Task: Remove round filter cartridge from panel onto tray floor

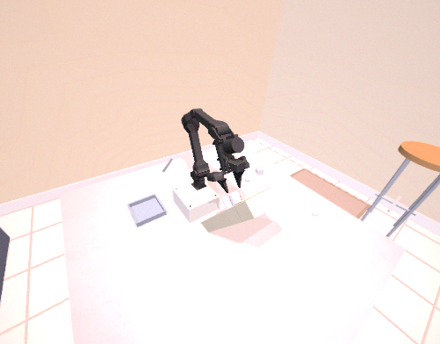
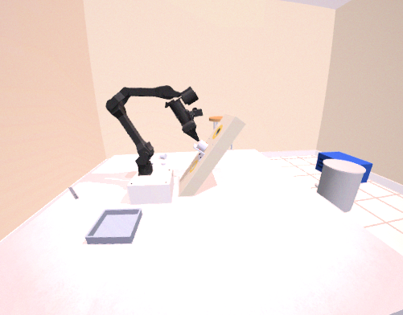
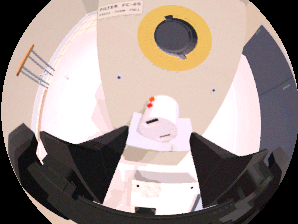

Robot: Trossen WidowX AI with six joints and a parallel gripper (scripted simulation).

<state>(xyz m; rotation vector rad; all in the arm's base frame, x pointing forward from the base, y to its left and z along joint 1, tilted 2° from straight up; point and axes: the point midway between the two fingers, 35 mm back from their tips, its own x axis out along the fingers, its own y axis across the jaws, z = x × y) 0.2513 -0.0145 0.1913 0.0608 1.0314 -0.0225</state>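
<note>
The round filter cartridge is 20 mm ahead of my gripper tip and 30 mm below it. From my gripper tip the other things lie so: grey tray: 340 mm behind, 270 mm to the right, 240 mm below.
</note>
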